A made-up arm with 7 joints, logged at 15 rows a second.
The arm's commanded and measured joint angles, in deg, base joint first. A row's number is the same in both.
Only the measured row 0 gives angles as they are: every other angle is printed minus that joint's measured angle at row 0.
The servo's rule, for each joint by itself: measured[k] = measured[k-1] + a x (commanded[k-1-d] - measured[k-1]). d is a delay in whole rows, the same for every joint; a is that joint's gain. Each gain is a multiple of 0.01, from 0.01 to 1. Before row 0 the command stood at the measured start. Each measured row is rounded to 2 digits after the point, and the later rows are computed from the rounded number. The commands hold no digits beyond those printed.
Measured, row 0:
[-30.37, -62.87, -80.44, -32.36, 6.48, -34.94, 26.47]
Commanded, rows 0 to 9:
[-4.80, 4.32, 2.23, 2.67, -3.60, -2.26, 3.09]
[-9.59, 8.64, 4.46, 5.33, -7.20, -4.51, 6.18]
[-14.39, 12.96, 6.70, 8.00, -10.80, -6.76, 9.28]
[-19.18, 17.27, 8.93, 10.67, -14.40, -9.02, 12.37]
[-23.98, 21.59, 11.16, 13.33, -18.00, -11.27, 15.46]
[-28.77, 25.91, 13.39, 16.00, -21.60, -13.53, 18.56]
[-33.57, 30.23, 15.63, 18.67, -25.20, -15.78, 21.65]
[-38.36, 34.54, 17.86, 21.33, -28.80, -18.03, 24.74]
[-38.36, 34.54, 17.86, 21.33, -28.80, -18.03, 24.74]
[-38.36, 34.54, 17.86, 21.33, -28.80, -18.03, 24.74]
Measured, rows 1 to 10:
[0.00, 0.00, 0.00, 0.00, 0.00, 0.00, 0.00]
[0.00, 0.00, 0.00, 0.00, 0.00, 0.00, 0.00]
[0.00, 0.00, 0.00, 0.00, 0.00, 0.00, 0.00]
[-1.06, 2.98, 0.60, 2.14, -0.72, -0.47, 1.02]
[-2.94, 6.89, 1.64, 4.69, -2.02, -1.32, 2.72]
[-5.46, 11.08, 3.01, 7.34, -3.78, -2.46, 4.88]
[-8.48, 15.35, 4.61, 10.00, -5.90, -3.84, 7.35]
[-11.89, 19.66, 6.38, 12.66, -8.32, -5.40, 10.03]
[-15.60, 23.97, 8.27, 15.33, -10.98, -7.11, 12.84]
[-19.55, 28.29, 10.26, 18.00, -13.82, -8.93, 15.75]
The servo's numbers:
d 3
a 0.22 0.69 0.27 0.80 0.20 0.21 0.33

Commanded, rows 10 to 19:
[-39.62, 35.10, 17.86, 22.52, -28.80, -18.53, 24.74]
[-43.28, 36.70, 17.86, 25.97, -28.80, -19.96, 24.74]
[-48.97, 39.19, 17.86, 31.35, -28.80, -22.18, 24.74]
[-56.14, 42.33, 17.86, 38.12, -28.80, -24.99, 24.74]
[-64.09, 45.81, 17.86, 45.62, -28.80, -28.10, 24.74]
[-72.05, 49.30, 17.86, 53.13, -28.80, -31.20, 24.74]
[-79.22, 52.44, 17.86, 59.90, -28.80, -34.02, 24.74]
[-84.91, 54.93, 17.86, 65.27, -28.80, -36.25, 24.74]
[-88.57, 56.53, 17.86, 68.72, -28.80, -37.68, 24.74]
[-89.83, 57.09, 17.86, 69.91, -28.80, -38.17, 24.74]
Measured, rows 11 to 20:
[-23.69, 32.60, 12.31, 20.66, -16.82, -10.84, 18.72]
[-26.92, 33.94, 13.81, 21.20, -19.22, -12.35, 20.71]
[-29.44, 34.35, 14.90, 21.30, -21.14, -13.54, 22.04]
[-31.68, 34.87, 15.70, 22.28, -22.67, -14.59, 22.93]
[-34.23, 36.13, 16.28, 25.23, -23.90, -15.72, 23.53]
[-37.47, 38.24, 16.71, 30.13, -24.88, -17.08, 23.93]
[-41.58, 41.06, 17.02, 36.52, -25.66, -18.74, 24.20]
[-46.53, 44.34, 17.25, 43.80, -26.29, -20.71, 24.38]
[-52.14, 47.76, 17.41, 51.26, -26.79, -22.91, 24.50]
[-58.10, 50.99, 17.53, 58.17, -27.19, -25.24, 24.58]

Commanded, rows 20 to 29:
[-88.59, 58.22, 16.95, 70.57, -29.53, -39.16, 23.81]
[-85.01, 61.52, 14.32, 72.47, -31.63, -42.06, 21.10]
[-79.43, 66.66, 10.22, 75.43, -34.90, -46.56, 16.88]
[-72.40, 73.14, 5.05, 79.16, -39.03, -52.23, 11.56]
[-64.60, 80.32, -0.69, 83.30, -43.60, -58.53, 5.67]
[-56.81, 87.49, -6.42, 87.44, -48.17, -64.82, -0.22]
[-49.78, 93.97, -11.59, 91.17, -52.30, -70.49, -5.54]
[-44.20, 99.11, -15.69, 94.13, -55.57, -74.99, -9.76]
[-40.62, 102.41, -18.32, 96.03, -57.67, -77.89, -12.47]
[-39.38, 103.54, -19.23, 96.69, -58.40, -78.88, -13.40]
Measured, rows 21 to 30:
[-64.00, 53.71, 17.62, 63.85, -27.51, -27.55, 24.63]
[-69.41, 55.66, 17.68, 67.75, -27.77, -29.68, 24.67]
[-73.90, 56.65, 17.73, 69.48, -27.98, -31.46, 24.69]
[-77.13, 57.73, 17.52, 70.35, -28.29, -33.08, 24.40]
[-78.86, 60.35, 16.66, 72.05, -28.96, -34.97, 23.31]
[-78.99, 64.70, 14.92, 74.75, -30.15, -37.40, 21.19]
[-77.54, 70.52, 12.26, 78.28, -31.93, -40.51, 18.01]
[-74.69, 77.28, 8.76, 82.30, -34.26, -44.29, 13.94]
[-70.76, 84.32, 4.66, 86.41, -37.04, -48.60, 9.27]
[-66.14, 90.98, 0.27, 90.22, -40.09, -53.20, 4.38]

